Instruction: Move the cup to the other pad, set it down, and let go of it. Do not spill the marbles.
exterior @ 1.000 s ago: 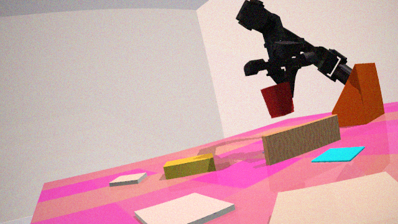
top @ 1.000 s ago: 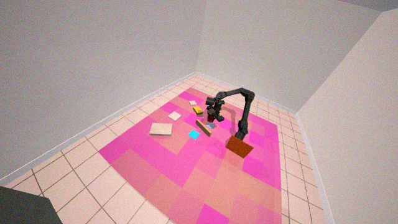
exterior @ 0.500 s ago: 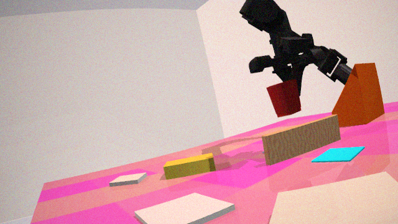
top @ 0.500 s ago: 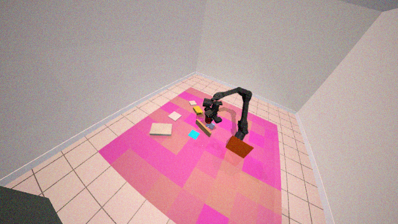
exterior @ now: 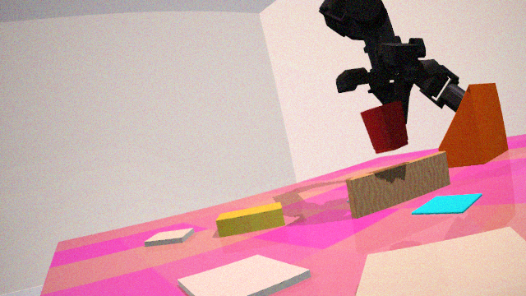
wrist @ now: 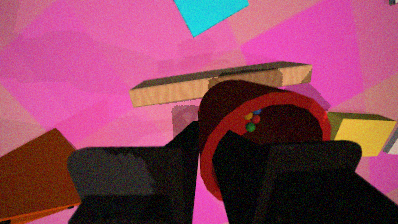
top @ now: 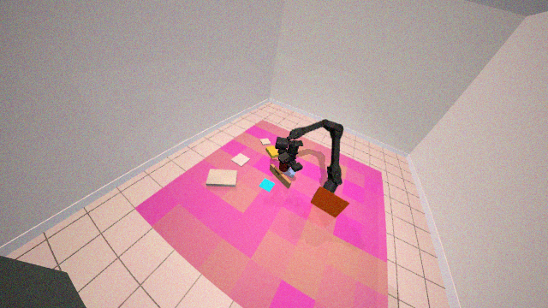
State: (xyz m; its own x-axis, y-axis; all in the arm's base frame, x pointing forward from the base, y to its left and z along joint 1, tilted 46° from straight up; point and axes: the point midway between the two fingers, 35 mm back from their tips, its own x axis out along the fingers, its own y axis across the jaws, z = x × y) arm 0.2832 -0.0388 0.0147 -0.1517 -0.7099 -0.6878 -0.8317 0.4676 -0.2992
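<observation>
My gripper tip is now 130 mm above the cyan pad, 100 mm to the right of it and 80 mm short of it. The rest, counted from my gripper tip: long wooden block: 100 mm below, 30 mm ahead; red cup: 30 mm ahead, 20 mm to the right; pale blue pad: 130 mm below, 100 mm to the right, 10 mm behind.
</observation>
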